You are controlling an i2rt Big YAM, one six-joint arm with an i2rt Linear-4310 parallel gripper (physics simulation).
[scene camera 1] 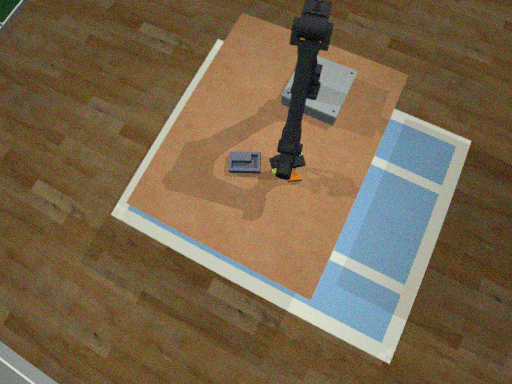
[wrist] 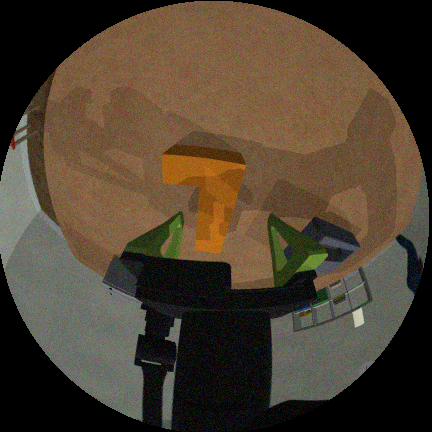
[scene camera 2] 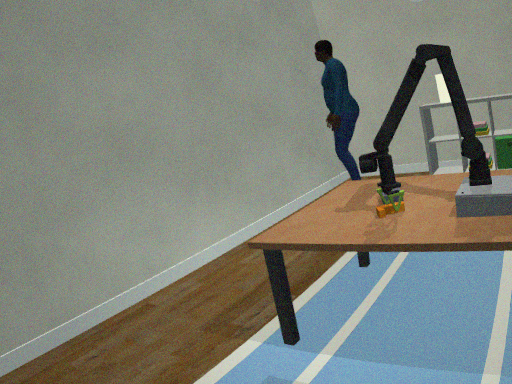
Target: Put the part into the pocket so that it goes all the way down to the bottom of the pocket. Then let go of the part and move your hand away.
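Places are measured from the arm's base along level axes (x ahead, y left, z up), in millimetres.
Where they show: gripper, fingertip midpoint: (wrist: 225, 216) (scene camera 2: 392, 208); arm's base, link origin: (scene camera 2: 480, 181).
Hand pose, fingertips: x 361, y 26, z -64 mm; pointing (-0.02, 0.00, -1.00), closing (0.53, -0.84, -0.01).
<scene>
Things, the pixels of their top centre, and the offset from my fingertips. Level surfaces: height alone.
- orange L-shaped part, top centre: (wrist: 196, 216) (scene camera 2: 390, 206) (scene camera 1: 293, 167) 1 mm back, 31 mm left, 19 mm up
- dark grey block with the pocket, top centre: (wrist: 328, 259) (scene camera 2: 390, 190) (scene camera 1: 244, 161) 38 mm ahead, 184 mm right, 25 mm up
- tabletop, surface height: 11 mm down
The orange L-shaped part (scene camera 1: 296, 178) (scene camera 2: 390, 209) (wrist: 212, 200) lies flat on the table. The dark grey block with the pocket (scene camera 1: 244, 170) stands apart from it, left of the gripper in scene camera 1; in the wrist view the block (wrist: 316, 226) is partly hidden behind the right finger. The pocket is empty. My gripper (scene camera 1: 288, 163) (scene camera 2: 391, 203) (wrist: 225, 216) points down and is open, with nothing held. Its green fingers stand apart on either side of the part's long leg in the wrist view. Their exact height over the table is hard to tell.
The arm's grey base plate (scene camera 1: 340, 82) (scene camera 2: 482, 204) is on the tabletop (scene camera 1: 240, 65) (scene camera 2: 310, 230). A person (scene camera 2: 338, 97) stands beyond the table near the wall. A shelf unit (scene camera 2: 428, 140) is at the back right.
</scene>
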